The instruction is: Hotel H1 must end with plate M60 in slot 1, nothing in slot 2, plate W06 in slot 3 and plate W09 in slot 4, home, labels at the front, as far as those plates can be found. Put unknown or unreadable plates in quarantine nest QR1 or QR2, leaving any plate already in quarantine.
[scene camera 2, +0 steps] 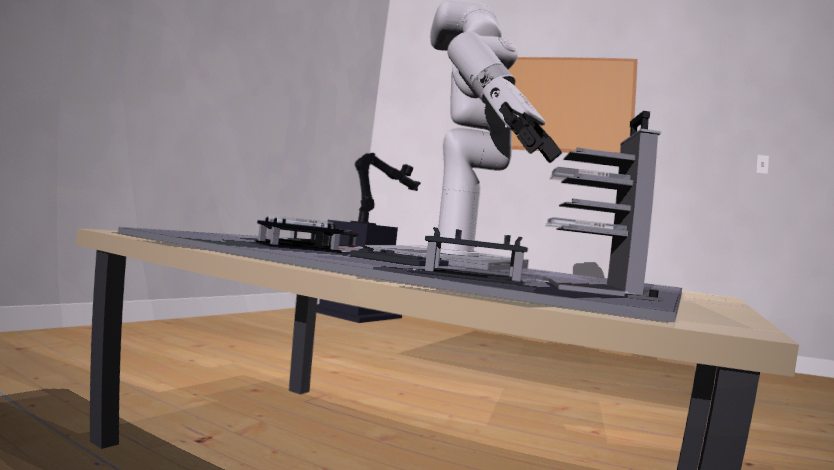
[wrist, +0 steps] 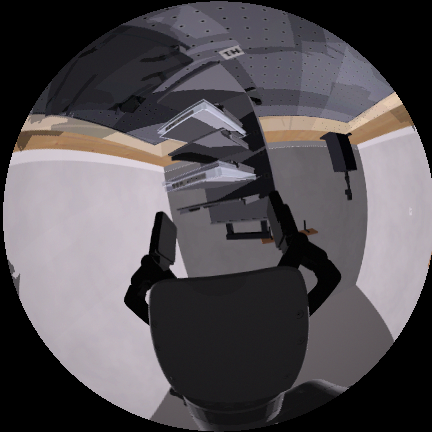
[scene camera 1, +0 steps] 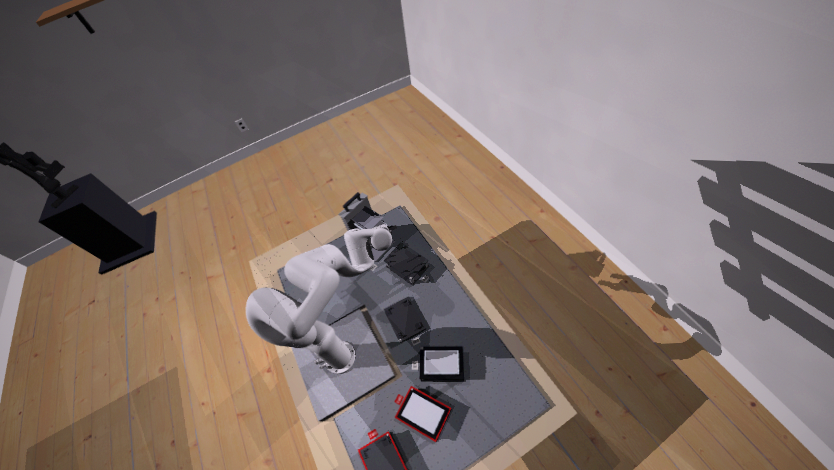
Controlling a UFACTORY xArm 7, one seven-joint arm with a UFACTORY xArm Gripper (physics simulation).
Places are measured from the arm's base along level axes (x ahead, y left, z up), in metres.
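Pixels of known places: gripper, between the fingertips: (scene camera 2: 546, 153) (wrist: 216, 209); arm's base, origin of its link: (scene camera 2: 454, 253) (scene camera 1: 340, 357).
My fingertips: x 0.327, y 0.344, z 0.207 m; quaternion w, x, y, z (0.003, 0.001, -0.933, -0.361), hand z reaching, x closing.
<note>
Ahead of a thing's pixels: the offset from my fingertips to its top centre. "*": to the spot under its first point.
Hotel H1 (scene camera 1: 356, 207) (scene camera 2: 640, 204) stands at one table end, with four shelves. One clear plate (scene camera 2: 589, 175) (wrist: 212, 175) lies on the second shelf from the top, another plate {0.002 m ahead, 0.084 m left, 0.114 m down} (scene camera 2: 586, 224) (wrist: 202, 120) on the lowest shelf. The top shelf {0.003 m back, 0.093 m left, 0.004 m down} (scene camera 2: 601, 158) and third shelf {0.003 m back, 0.093 m left, 0.087 m down} (scene camera 2: 598, 206) are bare. Marked strips show on both plates' front edges, too small to read. My gripper (scene camera 2: 551, 154) (wrist: 216, 209) is open and empty, beside the top shelf's front end in scene camera 2. A white plate {0.108 m back, 0.667 m right, 0.172 m down} (scene camera 1: 424, 412) lies in a red-rimmed nest; the other red-rimmed nest {0.294 m back, 0.756 m right, 0.180 m down} (scene camera 1: 382, 454) shows no plate.
A black nest {* 0.056 m ahead, 0.614 m right, 0.176 m down} (scene camera 1: 457, 377) holds another plate {0.028 m ahead, 0.540 m right, 0.162 m down} (scene camera 1: 441, 361). A raised four-post stand (scene camera 1: 408, 263) (scene camera 2: 475, 240) is near the hotel, and a dark flat nest {0.029 m back, 0.304 m right, 0.208 m down} (scene camera 1: 407, 319) lies between them. The hotel's top handle {* 0.004 m ahead, 0.167 m left, 0.065 m up} (scene camera 2: 641, 119) (wrist: 247, 236) sticks up. A second, black arm stands off the table.
</note>
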